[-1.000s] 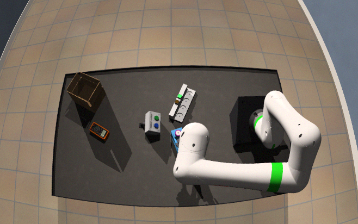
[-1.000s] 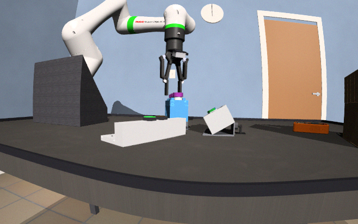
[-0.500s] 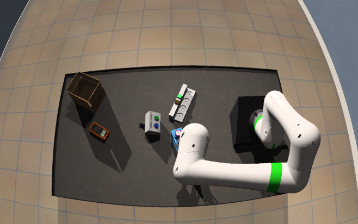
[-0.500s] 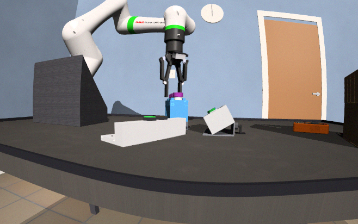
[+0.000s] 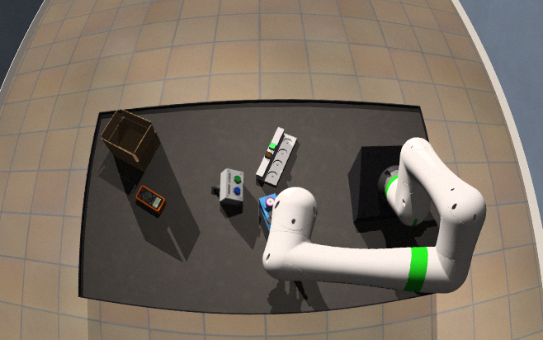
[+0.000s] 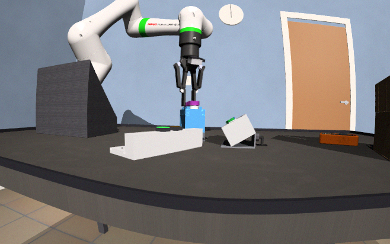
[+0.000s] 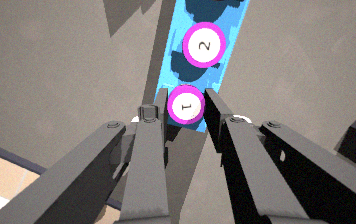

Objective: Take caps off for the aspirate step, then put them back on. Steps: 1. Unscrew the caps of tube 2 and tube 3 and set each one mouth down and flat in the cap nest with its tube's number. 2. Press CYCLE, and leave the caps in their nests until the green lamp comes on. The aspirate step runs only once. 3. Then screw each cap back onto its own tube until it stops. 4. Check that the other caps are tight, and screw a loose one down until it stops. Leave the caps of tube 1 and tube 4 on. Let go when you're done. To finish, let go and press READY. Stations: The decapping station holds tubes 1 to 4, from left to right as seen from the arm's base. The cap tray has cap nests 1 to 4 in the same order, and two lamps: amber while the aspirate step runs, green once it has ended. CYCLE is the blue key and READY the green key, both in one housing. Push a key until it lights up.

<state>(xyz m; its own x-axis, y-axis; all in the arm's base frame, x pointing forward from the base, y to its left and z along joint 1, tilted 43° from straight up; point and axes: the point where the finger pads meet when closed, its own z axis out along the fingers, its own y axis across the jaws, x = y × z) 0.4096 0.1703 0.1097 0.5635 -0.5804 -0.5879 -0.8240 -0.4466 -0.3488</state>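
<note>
The green key lies 25 cm to the right of my hand, 17 cm ahead of it and 7 cm below it. The rest, counted from my hand: key housing 23 cm to the right, 19 cm ahead, 9 cm below; then blue key 21 cm to the right, 17 cm ahead, 7 cm below; then orange multimeter 54 cm ahead, 18 cm to the right, 12 cm below.
</note>
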